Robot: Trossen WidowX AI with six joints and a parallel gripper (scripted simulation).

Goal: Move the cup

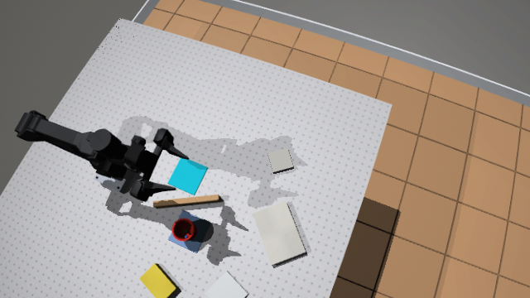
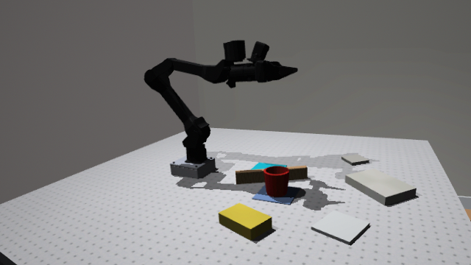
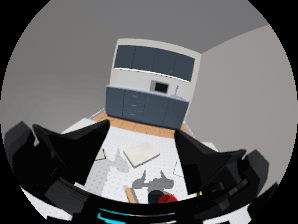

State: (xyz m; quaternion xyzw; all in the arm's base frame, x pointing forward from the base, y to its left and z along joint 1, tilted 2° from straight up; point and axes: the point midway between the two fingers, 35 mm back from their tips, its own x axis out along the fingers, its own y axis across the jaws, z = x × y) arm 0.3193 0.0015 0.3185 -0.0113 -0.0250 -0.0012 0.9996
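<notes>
Right now my gripper tip is 310 mm above the dark red cup, 130 mm to the left of it and 40 mm past it. From my gripper tip the other things lie so: cyan pad 360 mm below, 120 mm behind, 60 mm to the left; then thick white slab 340 mm below, 260 mm ahead, 40 mm to the right; then wooden bar 340 mm below, 80 mm behind, 30 mm to the right.
</notes>
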